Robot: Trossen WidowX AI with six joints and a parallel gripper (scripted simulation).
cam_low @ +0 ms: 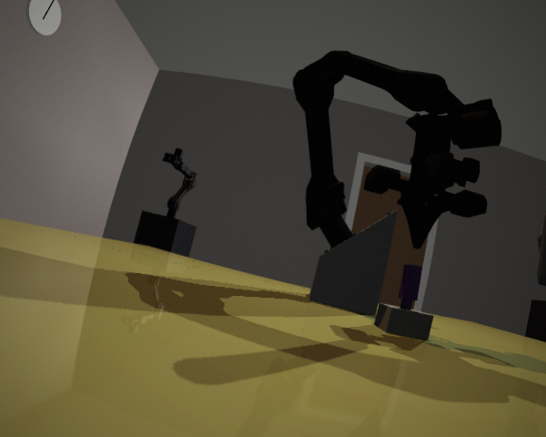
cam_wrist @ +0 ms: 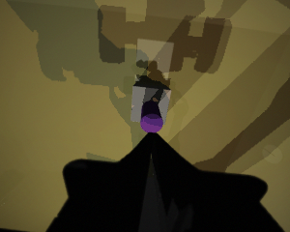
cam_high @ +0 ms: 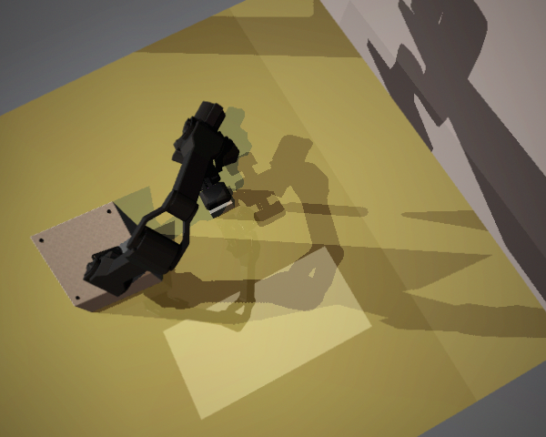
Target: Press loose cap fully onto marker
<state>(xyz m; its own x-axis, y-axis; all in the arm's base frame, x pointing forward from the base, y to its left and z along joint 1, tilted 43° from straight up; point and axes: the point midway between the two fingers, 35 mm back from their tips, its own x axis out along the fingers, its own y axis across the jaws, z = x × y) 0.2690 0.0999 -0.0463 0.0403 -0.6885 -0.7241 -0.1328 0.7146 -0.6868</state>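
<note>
Right now my gripper tip is 50 mm above the purple cap. Round my gripper tip: grey holder block: 110 mm below; dark marker: 50 mm below.
</note>
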